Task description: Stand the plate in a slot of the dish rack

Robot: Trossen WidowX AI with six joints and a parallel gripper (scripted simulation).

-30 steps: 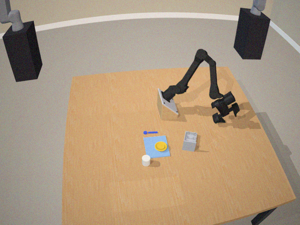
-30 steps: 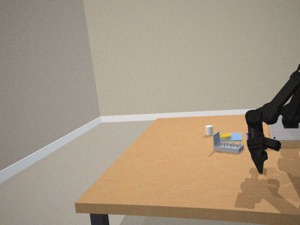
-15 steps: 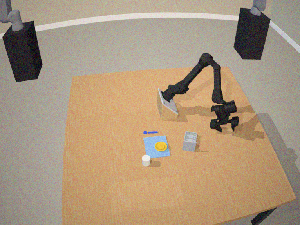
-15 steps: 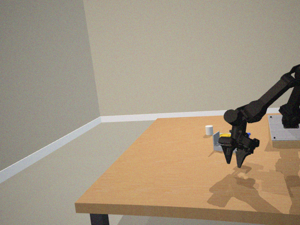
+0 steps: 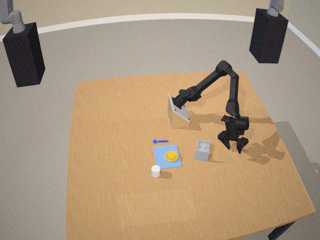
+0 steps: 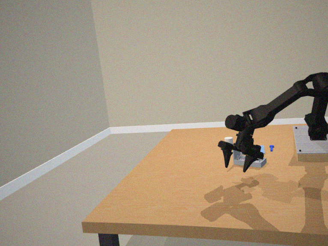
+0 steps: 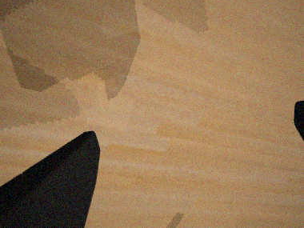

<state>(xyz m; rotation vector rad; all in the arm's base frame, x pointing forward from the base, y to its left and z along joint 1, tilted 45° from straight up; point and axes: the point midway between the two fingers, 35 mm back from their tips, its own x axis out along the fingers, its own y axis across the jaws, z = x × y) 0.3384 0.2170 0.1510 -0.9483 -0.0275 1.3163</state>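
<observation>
My gripper tip is now 35 cm to the left of the yellow plate, 4 cm past it and 2 cm above it. The rest, counted from my gripper tip: light blue mat (37 cm to the right, 5 cm behind, 3 cm below); then grey dish rack (17 cm to the right, 6 cm behind, 1 cm below); then blue spoon (40 cm to the right, 16 cm behind, 3 cm below).
</observation>
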